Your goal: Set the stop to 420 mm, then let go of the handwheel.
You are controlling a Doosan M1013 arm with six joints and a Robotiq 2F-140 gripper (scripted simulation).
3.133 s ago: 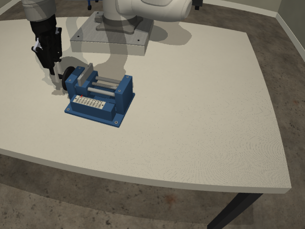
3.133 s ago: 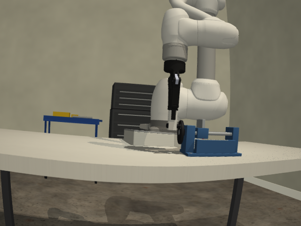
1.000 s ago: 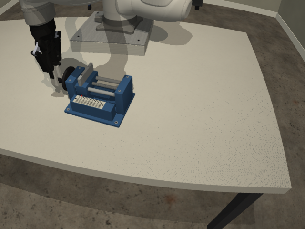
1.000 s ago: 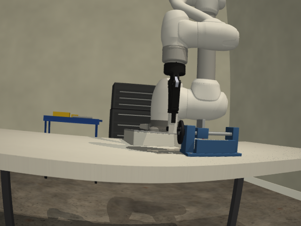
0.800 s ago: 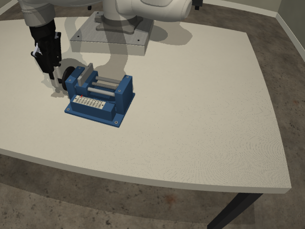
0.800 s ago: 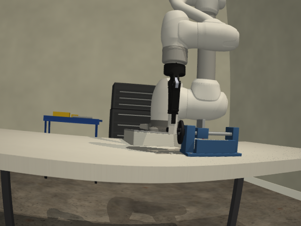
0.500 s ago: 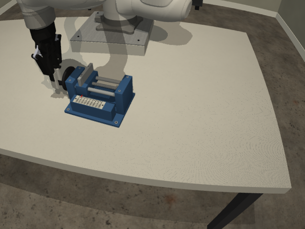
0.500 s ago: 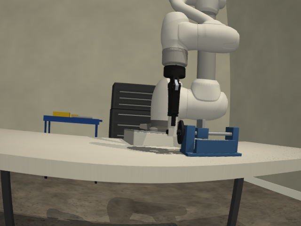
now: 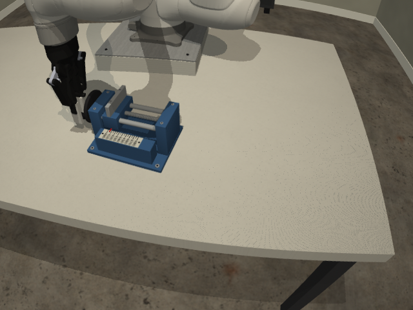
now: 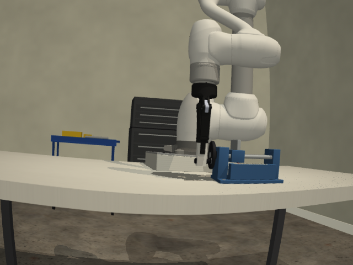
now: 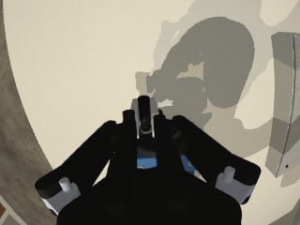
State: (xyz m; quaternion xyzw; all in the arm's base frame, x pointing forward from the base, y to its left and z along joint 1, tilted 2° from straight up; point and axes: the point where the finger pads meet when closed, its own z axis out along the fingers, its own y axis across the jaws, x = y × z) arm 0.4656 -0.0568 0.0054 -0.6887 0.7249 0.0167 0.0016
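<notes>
The stop block is 10 mm behind my hand, 110 mm to the left of it and 10 mm above it. From my hand the other things lie so: black handwheel 20 mm to the left, 10 mm below.
</notes>
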